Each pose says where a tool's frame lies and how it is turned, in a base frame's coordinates. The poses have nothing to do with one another.
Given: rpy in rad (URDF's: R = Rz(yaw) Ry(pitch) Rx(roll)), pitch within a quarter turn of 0, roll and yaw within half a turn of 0; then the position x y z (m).
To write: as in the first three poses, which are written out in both.
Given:
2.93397 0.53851 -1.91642 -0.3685 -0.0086 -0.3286
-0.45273 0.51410 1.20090 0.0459 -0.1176 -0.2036
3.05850 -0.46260 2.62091 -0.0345 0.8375 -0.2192
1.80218 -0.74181 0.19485 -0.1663 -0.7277 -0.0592
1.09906 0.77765 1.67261 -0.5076 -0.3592 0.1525
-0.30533 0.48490 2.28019 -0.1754 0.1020 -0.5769
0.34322 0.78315 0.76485 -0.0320 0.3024 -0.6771
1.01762 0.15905 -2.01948 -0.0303 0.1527 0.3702
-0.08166 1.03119 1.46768 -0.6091 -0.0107 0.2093
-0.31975 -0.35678 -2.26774 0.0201 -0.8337 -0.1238
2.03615 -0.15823 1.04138 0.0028 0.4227 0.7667
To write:
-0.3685 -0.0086 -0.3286 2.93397 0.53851 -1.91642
0.0459 -0.1176 -0.2036 -0.45273 0.51410 1.20090
-0.0345 0.8375 -0.2192 3.05850 -0.46260 2.62091
-0.1663 -0.7277 -0.0592 1.80218 -0.74181 0.19485
-0.5076 -0.3592 0.1525 1.09906 0.77765 1.67261
-0.1754 0.1020 -0.5769 -0.30533 0.48490 2.28019
-0.0320 0.3024 -0.6771 0.34322 0.78315 0.76485
-0.0303 0.1527 0.3702 1.01762 0.15905 -2.01948
-0.6091 -0.0107 0.2093 -0.08166 1.03119 1.46768
0.0201 -0.8337 -0.1238 -0.31975 -0.35678 -2.26774
0.0028 0.4227 0.7667 2.03615 -0.15823 1.04138

